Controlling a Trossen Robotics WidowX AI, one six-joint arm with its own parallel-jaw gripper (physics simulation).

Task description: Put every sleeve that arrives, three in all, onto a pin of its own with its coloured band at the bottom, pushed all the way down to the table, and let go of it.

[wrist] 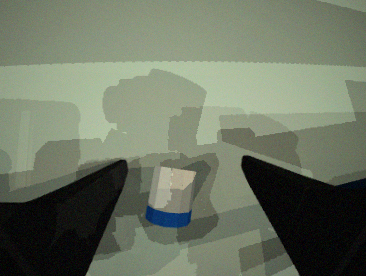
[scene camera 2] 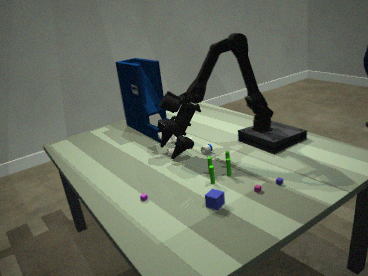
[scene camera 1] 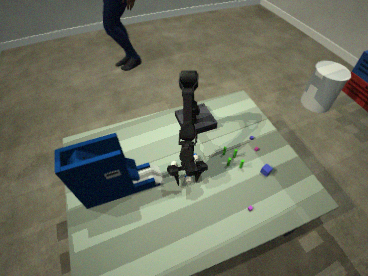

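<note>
My gripper (scene camera 1: 188, 182) (scene camera 2: 168, 151) (wrist: 185, 163) is open and empty, pointing down above the table. In the wrist view a pale sleeve with a blue band (wrist: 171, 192) lies on the table below and between the open fingers, its band toward the bottom of the view. A second sleeve (scene camera 1: 195, 157) (scene camera 2: 206, 149) lies on its side between the gripper and the pins. A third whitish sleeve (scene camera 1: 173, 164) shows partly behind the gripper in scene camera 1. Several upright green pins (scene camera 1: 229, 161) (scene camera 2: 212, 174) stand in a group, with no sleeve on them.
A tall blue dispenser (scene camera 1: 95, 175) (scene camera 2: 137, 95) with a low chute stands beside the gripper. A blue cube (scene camera 1: 266, 170) (scene camera 2: 215, 199), a magenta cube (scene camera 1: 250, 208) (scene camera 2: 144, 197), a pink cube (scene camera 1: 256, 149) (scene camera 2: 257, 188) and a small blue cube (scene camera 1: 252, 137) (scene camera 2: 279, 181) lie around the pins.
</note>
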